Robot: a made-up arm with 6 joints.
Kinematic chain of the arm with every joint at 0, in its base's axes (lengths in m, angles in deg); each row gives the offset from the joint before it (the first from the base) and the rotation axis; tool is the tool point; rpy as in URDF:
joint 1: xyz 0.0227 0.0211 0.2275 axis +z
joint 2: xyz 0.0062 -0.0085 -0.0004 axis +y
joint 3: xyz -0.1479 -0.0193 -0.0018 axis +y
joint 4: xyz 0.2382 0.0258 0.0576 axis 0.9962 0 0.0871
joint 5: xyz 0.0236 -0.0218 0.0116 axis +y
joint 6: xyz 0.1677 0.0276 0.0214 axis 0.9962 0 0.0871
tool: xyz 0.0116 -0.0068 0.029 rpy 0 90 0
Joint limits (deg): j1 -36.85..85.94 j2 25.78..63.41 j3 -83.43..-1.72 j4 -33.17..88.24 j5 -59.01..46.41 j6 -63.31..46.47
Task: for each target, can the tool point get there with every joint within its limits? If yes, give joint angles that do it. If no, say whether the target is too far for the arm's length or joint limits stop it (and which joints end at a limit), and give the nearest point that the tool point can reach.
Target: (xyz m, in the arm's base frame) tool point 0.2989 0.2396 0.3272
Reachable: yes | joints 56.12 49.87 -29.11 60.27 -27.41 -15.04
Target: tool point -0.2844 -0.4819 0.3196
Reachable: no: joint limits stop it (at a limit: joint 1, joint 2, joint 4, joint 5) | nearest point 0.0724 -0.2491 0.3433 | short by 0.427 m
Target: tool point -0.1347 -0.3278 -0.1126
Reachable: no: joint limits stop it (at a limit: joint 1, joint 2, joint 3, joint 4, joint 6) | nearest point 0.0436 -0.2088 0.0709 | short by 0.282 m
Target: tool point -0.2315 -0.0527 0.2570
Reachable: no: joint limits stop it (at a limit: joint 1, joint 2, joint 3, joint 4, joint 5) | nearest point 0.0316 -0.2162 0.0970 | short by 0.349 m
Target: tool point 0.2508 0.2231 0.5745
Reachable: yes | joints 41.72 51.28 -69.72 55.67 9.60 -39.01
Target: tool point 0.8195 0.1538 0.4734
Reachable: no: too far | nearest point 0.4092 0.0855 0.4185 | short by 0.420 m
